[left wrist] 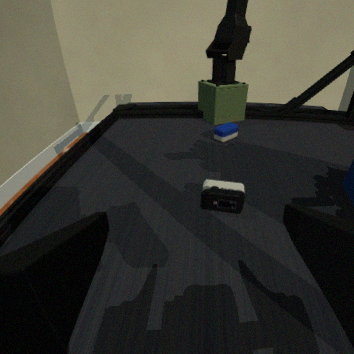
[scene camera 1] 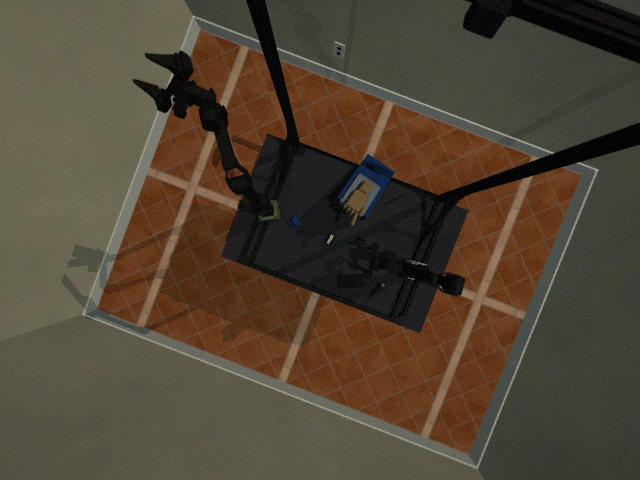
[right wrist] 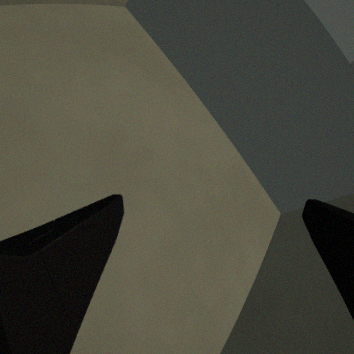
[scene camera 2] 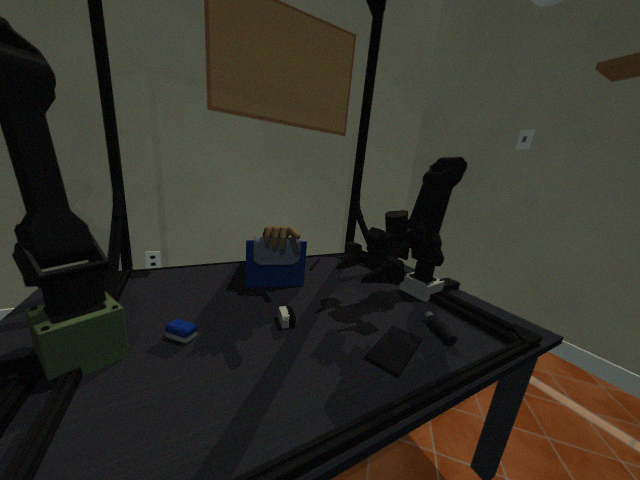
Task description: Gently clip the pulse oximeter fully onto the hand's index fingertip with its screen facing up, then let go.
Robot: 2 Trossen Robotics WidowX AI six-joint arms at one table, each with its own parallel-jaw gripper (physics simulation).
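Frame: origin at the left arm's base, x down, y back, z left, level; centimetres.
Seen in the pictures: left gripper, fingertip midpoint: [left wrist: 196, 216] [scene camera 1: 355, 256] [scene camera 2: 348, 274]; right gripper, fingertip midpoint: [scene camera 1: 138, 68] [right wrist: 214, 205]; left arm's base at its link origin: [scene camera 2: 422, 277]; right arm's base at its link origin: [left wrist: 222, 81] [scene camera 1: 267, 210] [scene camera 2: 75, 308].
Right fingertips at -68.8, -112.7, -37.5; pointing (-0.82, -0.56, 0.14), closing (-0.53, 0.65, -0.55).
Observation:
Offsets run from my right fingertips to a thing's top centre, as dx, dy, dz.
The pulse oximeter @(+70.9, +63.8, +32.3) [scene camera 1: 329, 239] [scene camera 2: 284, 317] [left wrist: 223, 196], small, white and black, rests on the table, its black side facing the left wrist camera. The tan hand [scene camera 1: 360, 196] [scene camera 2: 279, 236] lies on a blue stand [scene camera 1: 379, 168] [scene camera 2: 275, 276] with a pale pad; in scene camera 1 one finger reaches past the stand's edge. My left gripper [scene camera 1: 355, 254] [scene camera 2: 351, 273] [left wrist: 196, 216] is open and empty, above the table and apart from the oximeter, which shows beyond its fingertips in the left wrist view. My right gripper [scene camera 1: 140, 67] [right wrist: 214, 205] is open and empty, away from the table.
A blue and white block @(+70.9, +41.8, +27.0) [scene camera 1: 295, 221] [scene camera 2: 180, 331] [left wrist: 226, 132] lies near the green base [scene camera 2: 80, 335] [left wrist: 224, 102] of the right arm. A dark flat slab @(+73.3, +80.3, +52.3) [scene camera 1: 350, 280] [scene camera 2: 393, 350] and a dark cylinder @(+71.4, +96.0, +53.5) [scene camera 2: 439, 328] lie near the left arm's white base [scene camera 2: 421, 287]. Black frame posts rise from the table.

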